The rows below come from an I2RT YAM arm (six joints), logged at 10 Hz.
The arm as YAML. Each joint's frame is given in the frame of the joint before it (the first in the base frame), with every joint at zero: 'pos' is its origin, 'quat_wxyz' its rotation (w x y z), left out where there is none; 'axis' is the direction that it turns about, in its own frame. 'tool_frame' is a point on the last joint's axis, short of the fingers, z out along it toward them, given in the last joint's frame.
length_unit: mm
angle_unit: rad
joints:
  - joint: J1
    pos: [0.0, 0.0, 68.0]
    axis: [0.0, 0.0, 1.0]
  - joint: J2
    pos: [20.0, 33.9, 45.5]
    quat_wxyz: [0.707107, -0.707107, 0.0, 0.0]
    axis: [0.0, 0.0, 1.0]
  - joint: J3
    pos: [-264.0, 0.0, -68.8]
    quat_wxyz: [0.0, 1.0, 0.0, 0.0]
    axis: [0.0, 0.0, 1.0]
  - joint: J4
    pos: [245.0, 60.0, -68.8]
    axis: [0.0, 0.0, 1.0]
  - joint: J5
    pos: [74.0, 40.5, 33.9]
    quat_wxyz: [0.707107, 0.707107, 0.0, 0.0]
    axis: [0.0, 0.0, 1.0]
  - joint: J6
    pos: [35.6, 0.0, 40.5]
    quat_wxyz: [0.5, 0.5, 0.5, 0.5]
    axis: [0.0, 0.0, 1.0]
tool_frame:
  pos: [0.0, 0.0, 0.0]
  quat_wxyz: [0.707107, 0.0, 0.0, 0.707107]
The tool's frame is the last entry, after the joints.
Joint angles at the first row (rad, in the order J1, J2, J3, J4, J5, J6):
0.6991 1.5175 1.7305 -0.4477 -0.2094 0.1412
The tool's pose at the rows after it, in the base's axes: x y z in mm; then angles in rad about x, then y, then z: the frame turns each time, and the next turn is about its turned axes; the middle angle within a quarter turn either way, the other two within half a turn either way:
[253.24, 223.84, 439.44, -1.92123, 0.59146, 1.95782]
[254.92, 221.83, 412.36, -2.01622, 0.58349, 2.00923]
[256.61, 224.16, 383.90, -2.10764, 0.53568, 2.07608]
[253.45, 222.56, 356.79, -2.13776, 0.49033, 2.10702]
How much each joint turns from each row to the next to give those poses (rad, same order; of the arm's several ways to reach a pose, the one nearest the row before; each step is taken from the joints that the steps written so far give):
-0.0004 -0.0216 -0.0906 0.0059 -0.0312 -0.0282
-0.0067 -0.0148 -0.0927 -0.0026 0.0103 -0.0222
0.0006 0.0065 -0.0738 -0.0119 -0.0149 -0.0033
-0.0008 -0.0192 -0.1101 0.0464 -0.0309 0.0044

